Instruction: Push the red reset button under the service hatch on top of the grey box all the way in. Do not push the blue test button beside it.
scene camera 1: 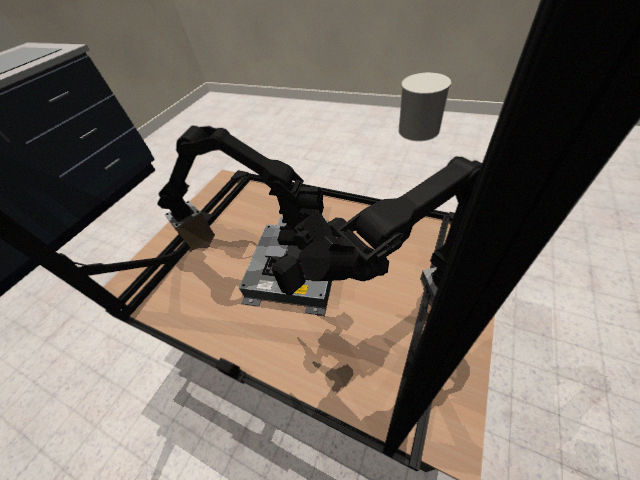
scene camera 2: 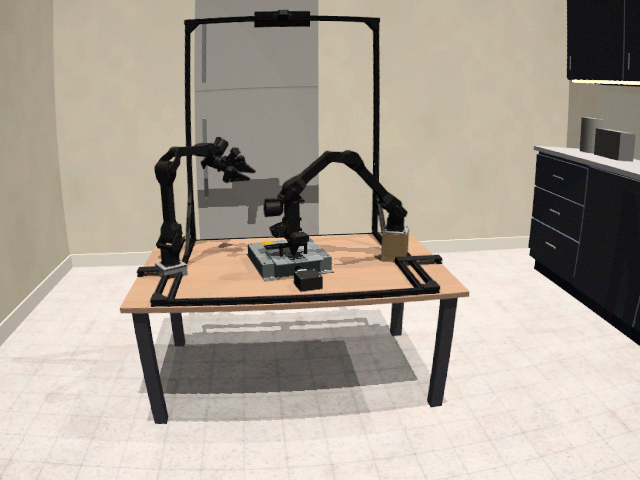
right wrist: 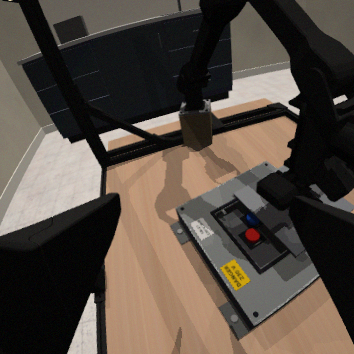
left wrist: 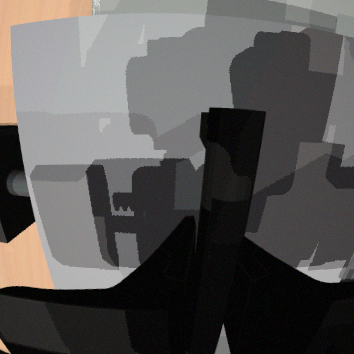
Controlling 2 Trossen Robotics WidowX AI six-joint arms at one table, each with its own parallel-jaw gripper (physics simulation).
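Note:
The grey box [right wrist: 277,295] [scene camera 2: 263,264] [scene camera 1: 257,269] lies in the middle of the table. In the right wrist view its hatch [right wrist: 250,197] is slid aside and a dark recess shows the red button [right wrist: 252,234] with the blue button [right wrist: 251,219] just behind it. Both buttons are uncovered. My left gripper [scene camera 2: 296,249] [left wrist: 199,223] is down on the box top, shut on the hatch handle. The grey hatch plate [left wrist: 88,88] fills the left wrist view. My right gripper [scene camera 2: 247,168] [right wrist: 206,203] is open and empty, high above the table and looking down at the buttons.
A yellow danger label [right wrist: 235,274] sits on the box's near corner. A brown block [right wrist: 196,130] [scene camera 2: 394,245] carries the left arm's base. Black frame rails [scene camera 2: 294,299] edge the table, with a small black block [scene camera 2: 308,279] on the front rail. A dark cabinet [scene camera 1: 104,143] and a bin [scene camera 1: 424,106] stand off the table.

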